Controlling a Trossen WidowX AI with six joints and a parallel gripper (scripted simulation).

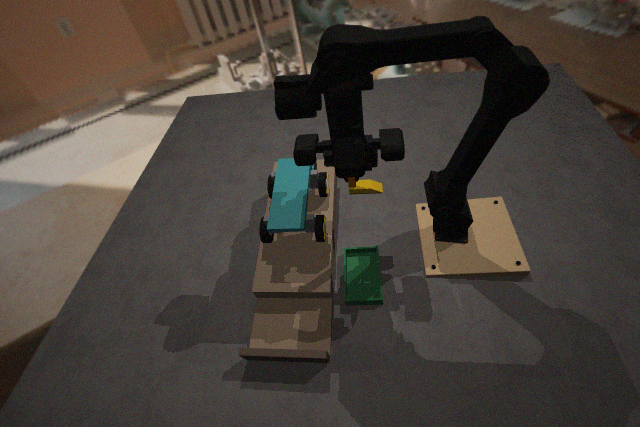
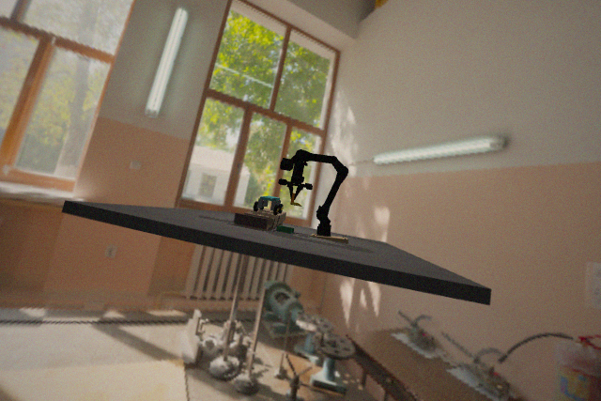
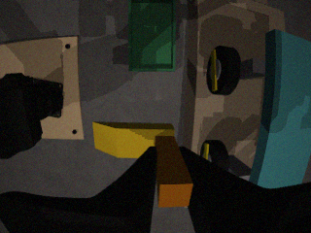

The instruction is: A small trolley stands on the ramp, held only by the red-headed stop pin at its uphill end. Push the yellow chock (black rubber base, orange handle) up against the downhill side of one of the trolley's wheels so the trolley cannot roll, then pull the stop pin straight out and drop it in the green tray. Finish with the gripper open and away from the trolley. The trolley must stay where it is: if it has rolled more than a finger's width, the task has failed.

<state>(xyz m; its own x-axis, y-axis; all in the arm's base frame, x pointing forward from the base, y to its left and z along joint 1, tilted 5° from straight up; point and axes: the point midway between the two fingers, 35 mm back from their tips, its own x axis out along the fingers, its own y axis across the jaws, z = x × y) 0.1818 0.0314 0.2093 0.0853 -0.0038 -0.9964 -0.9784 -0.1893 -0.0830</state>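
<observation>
Right now the red-headed stop pin is 12 cm ahead of my gripper tip, 9 cm to the right of it and 3 cm below it. Round my gripper tip: green tray (3 cm behind, 11 cm to the left, 18 cm below); then yellow chock (2 cm behind, 1 cm below); then trolley (12 cm ahead, 3 cm to the left, 5 cm below).
</observation>
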